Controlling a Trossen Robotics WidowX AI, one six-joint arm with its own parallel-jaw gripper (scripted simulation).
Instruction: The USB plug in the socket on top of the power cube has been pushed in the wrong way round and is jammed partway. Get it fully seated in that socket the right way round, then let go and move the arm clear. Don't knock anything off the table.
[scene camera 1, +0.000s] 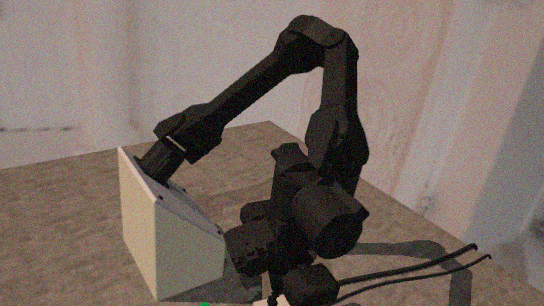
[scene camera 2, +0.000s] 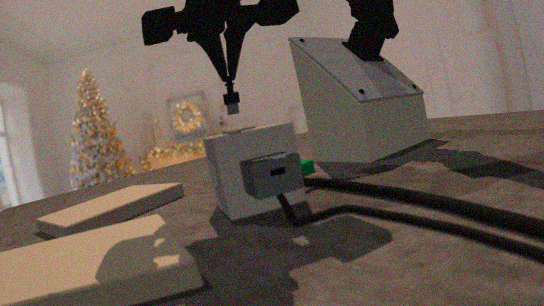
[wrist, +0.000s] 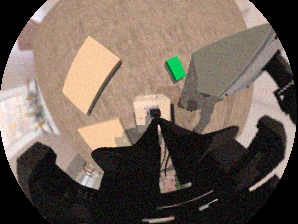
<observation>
My gripper carries a black USB plug. Further things: a power cube.
My gripper also shows in the wrist view.
</observation>
